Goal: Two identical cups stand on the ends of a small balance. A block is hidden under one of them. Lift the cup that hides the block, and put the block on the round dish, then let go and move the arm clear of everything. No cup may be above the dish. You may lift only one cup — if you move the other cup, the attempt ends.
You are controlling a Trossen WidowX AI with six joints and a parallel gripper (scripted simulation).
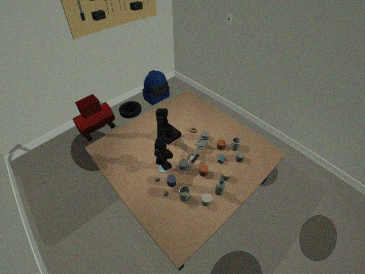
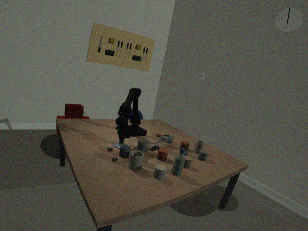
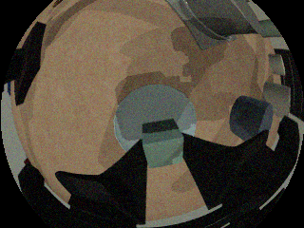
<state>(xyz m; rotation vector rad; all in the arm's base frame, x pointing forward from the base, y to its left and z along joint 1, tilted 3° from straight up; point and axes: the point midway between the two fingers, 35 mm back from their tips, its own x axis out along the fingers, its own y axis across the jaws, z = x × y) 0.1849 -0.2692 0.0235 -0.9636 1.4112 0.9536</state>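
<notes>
The round pale-blue dish is 30 mm below my gripper tip. The rest, counted from my gripper tip: blue cylinder 140 mm ahead, 50 mm to the right, 10 mm above; then bottle 470 mm ahead, 100 mm to the left, 80 mm above.
</notes>
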